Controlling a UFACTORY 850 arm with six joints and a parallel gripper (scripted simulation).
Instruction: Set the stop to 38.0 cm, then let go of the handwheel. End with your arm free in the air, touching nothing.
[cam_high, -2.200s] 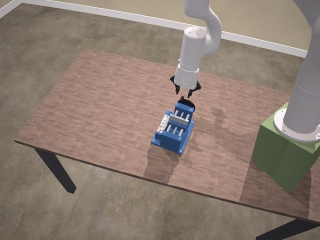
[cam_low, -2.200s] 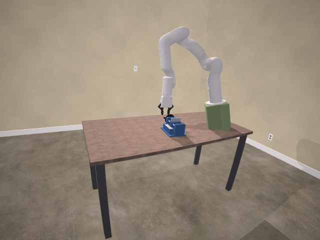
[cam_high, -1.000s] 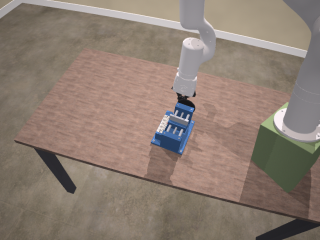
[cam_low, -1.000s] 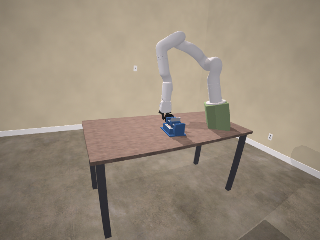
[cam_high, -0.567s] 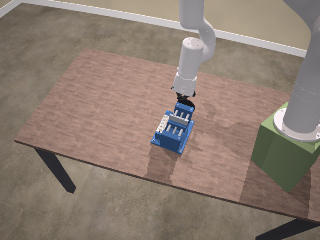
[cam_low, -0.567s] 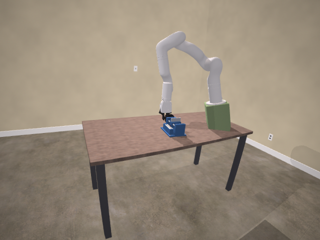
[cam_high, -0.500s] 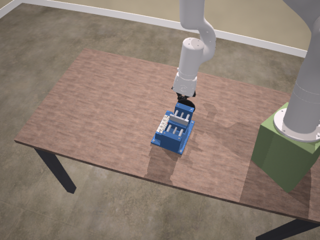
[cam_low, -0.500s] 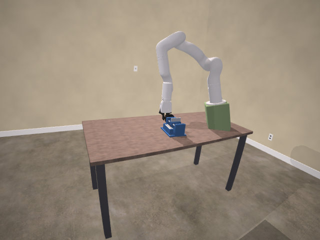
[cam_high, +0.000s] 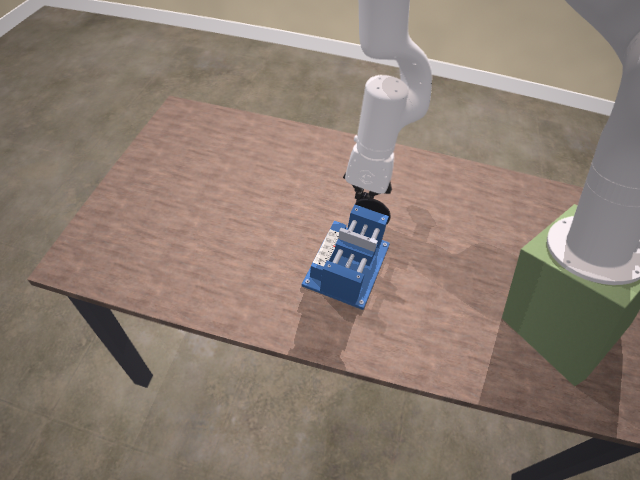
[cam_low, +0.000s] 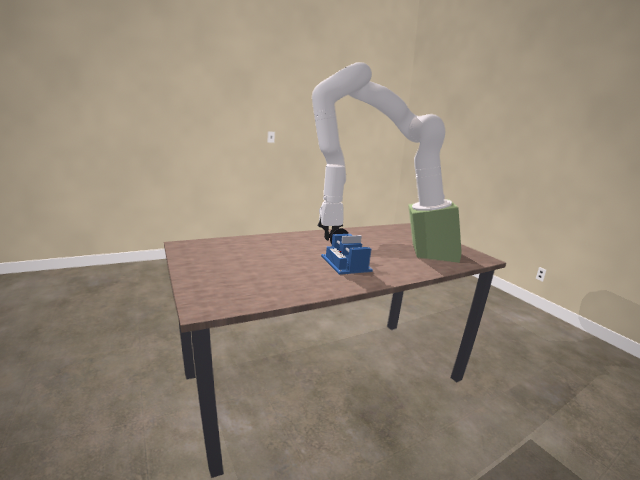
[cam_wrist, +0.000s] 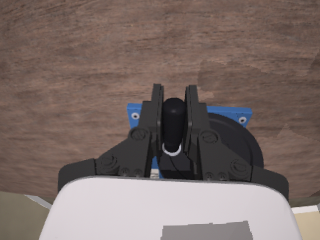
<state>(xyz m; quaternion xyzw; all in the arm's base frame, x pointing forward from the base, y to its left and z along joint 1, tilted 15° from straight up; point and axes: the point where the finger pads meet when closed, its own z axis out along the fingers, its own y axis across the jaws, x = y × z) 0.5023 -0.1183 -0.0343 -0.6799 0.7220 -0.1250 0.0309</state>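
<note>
Right now the black handwheel is 20 mm to the left of my hand and 10 mm behind it. Also, from my hand: grey stop block (160 mm to the left, 10 mm behind, 10 mm above).
</note>
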